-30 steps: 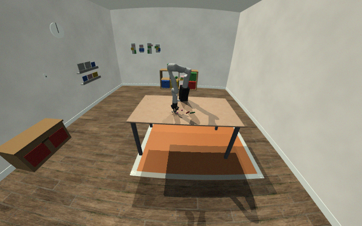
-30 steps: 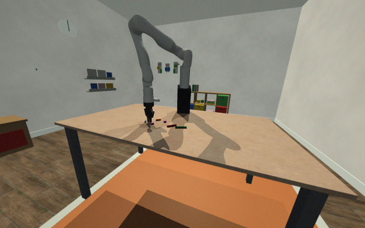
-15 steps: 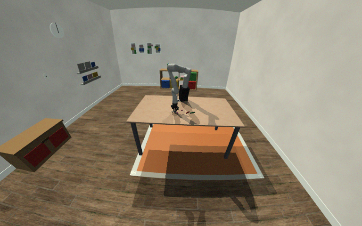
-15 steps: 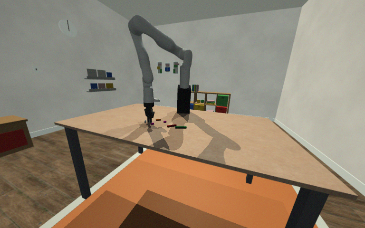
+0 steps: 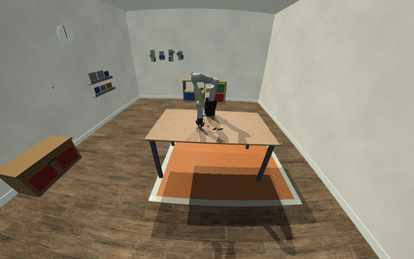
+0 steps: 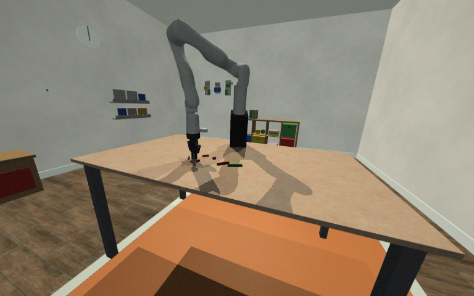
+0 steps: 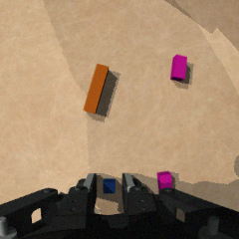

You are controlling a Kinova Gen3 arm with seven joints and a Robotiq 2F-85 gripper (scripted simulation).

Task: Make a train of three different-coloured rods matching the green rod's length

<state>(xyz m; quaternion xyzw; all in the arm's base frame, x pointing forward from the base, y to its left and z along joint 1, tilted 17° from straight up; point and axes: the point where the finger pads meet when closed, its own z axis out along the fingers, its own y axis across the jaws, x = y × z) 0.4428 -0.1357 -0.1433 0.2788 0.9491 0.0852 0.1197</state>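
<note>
Now: the blue rod 1 cm below my hand. From my hand the other things lie so: grey rod 4 cm to the right, 1 cm below; red rod 19 cm to the left, 1 cm below, 1 cm ahead; orange rod 7 cm behind, 3 cm to the left, 1 cm below.
</note>
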